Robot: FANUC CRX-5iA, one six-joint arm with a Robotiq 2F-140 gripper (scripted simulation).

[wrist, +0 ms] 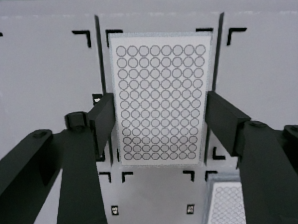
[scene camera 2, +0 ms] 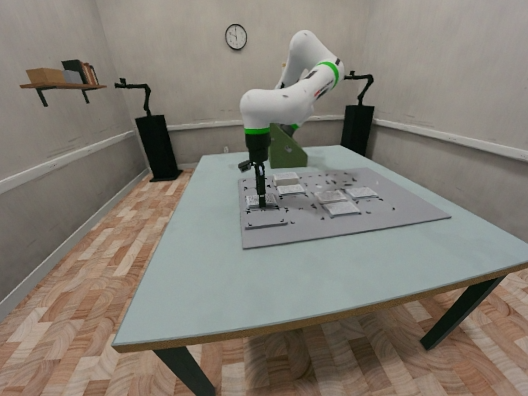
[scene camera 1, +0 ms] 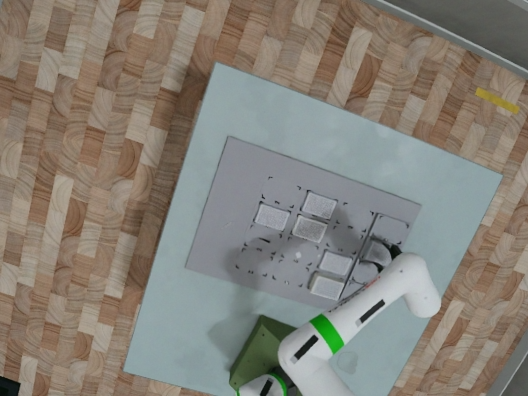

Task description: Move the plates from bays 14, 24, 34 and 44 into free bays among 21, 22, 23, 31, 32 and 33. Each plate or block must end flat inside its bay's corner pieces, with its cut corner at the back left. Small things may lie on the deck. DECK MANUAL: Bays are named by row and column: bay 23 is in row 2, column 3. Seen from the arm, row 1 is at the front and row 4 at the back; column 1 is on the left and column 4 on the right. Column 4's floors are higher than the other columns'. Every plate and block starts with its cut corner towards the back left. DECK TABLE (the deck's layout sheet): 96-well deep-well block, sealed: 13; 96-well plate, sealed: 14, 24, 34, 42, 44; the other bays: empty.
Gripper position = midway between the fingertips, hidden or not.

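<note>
A bay 44 (scene camera 1: 394, 230) (wrist: 56, 73) is part of the scene, visible both in scene camera 1 and in the wrist view. A sealed 96-well plate (wrist: 160, 80) can be seen as well, and so can the gripper (wrist: 159, 105).
</note>
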